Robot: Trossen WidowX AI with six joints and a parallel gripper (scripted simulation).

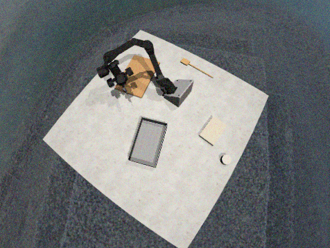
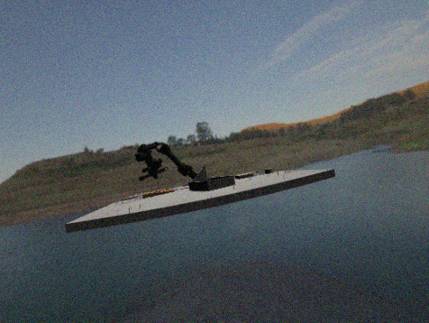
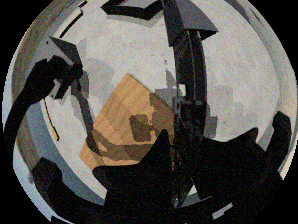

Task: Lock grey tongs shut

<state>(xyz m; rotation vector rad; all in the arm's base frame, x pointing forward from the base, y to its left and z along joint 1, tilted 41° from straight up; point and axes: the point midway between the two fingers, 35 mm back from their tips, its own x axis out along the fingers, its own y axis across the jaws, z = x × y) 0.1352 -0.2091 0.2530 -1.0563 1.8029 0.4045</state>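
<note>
Now: the wooden board 170 mm behind my gripper tip, 110 mm below it and 20 mm to the right of it. From my gripper tip the other things lie so: pale square block: 700 mm to the left, 110 mm below, 10 mm behind; roasting tin: 340 mm to the left, 270 mm ahead, 90 mm below.
</note>
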